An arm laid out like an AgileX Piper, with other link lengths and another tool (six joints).
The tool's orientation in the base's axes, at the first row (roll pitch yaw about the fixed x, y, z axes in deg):
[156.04 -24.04 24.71]
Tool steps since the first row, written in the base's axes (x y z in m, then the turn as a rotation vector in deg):
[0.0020 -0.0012 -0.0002 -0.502 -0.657 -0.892]
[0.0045 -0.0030 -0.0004 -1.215 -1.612 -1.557]
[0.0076 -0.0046 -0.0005 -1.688 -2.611 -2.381]
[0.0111 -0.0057 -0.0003 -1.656 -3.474 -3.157]
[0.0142 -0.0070 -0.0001 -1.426 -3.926 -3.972]
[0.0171 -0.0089 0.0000 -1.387 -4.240 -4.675]
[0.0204 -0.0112 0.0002 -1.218 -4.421 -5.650]
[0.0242 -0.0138 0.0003 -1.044 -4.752 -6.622]
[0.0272 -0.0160 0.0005 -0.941 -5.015 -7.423]
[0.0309 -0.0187 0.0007 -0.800 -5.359 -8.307]
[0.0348 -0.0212 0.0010 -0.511 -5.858 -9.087]
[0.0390 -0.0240 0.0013 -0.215 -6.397 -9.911]
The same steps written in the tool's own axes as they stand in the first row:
[0.0011 0.0015 0.0014 -1.031 0.144 0.630]
[0.0024 0.0036 0.0033 -2.258 0.591 1.026]
[0.0043 0.0057 0.0053 -3.367 1.074 1.687]
[0.0069 0.0076 0.0071 -3.986 1.570 2.535]
[0.0091 0.0095 0.0088 -4.300 1.727 3.428]
[0.0108 0.0120 0.0106 -4.674 1.758 4.101]
[0.0127 0.0149 0.0126 -5.000 1.598 5.040]
[0.0149 0.0181 0.0150 -5.378 1.576 6.010]
[0.0167 0.0209 0.0168 -5.719 1.539 6.787]
[0.0188 0.0242 0.0191 -6.094 1.553 7.669]
[0.0212 0.0275 0.0214 -6.362 1.780 8.574]
[0.0237 0.0311 0.0238 -6.658 2.027 9.527]

